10 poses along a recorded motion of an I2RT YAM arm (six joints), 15 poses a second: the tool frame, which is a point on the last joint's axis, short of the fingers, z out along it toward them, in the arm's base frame.
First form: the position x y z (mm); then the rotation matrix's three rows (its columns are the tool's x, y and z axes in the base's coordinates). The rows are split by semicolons.
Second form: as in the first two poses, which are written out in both.
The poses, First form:
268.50, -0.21, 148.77; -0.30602, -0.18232, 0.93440; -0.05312, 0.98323, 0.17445; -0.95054, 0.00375, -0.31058
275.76, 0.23, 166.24; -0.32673, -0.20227, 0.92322; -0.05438, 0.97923, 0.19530; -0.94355, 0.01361, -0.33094
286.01, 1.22, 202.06; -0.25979, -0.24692, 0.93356; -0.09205, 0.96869, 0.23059; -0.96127, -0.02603, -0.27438
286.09, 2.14, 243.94; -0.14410, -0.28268, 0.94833; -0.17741, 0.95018, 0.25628; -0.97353, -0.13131, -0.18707
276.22, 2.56, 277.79; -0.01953, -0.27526, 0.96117; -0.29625, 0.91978, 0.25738; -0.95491, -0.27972, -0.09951
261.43, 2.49, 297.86; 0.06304, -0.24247, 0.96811; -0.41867, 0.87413, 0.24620; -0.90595, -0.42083, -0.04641
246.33, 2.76, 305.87; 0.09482, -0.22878, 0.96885; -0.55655, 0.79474, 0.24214; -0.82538, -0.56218, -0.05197
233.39, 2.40, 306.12; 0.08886, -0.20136, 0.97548; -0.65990, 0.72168, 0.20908; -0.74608, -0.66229, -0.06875
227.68, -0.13, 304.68; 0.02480, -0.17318, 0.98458; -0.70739, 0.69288, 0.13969; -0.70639, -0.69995, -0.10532
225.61, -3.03, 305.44; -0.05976, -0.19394, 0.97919; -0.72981, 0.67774, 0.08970; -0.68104, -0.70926, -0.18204
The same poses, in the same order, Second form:
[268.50, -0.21, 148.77, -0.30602, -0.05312, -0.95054, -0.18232, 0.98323, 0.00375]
[275.76, 0.23, 166.24, -0.32673, -0.05438, -0.94355, -0.20227, 0.97923, 0.01361]
[286.01, 1.22, 202.06, -0.25979, -0.09205, -0.96127, -0.24692, 0.96869, -0.02603]
[286.09, 2.14, 243.94, -0.14410, -0.17741, -0.97353, -0.28268, 0.95018, -0.13131]
[276.22, 2.56, 277.79, -0.01953, -0.29625, -0.95491, -0.27526, 0.91978, -0.27972]
[261.43, 2.49, 297.86, 0.06304, -0.41867, -0.90595, -0.24247, 0.87413, -0.42083]
[246.33, 2.76, 305.87, 0.09482, -0.55655, -0.82538, -0.22878, 0.79474, -0.56218]
[233.39, 2.40, 306.12, 0.08886, -0.65990, -0.74608, -0.20136, 0.72168, -0.66229]
[227.68, -0.13, 304.68, 0.02480, -0.70739, -0.70639, -0.17318, 0.69288, -0.69995]
[225.61, -3.03, 305.44, -0.05976, -0.72981, -0.68104, -0.19394, 0.67774, -0.70926]

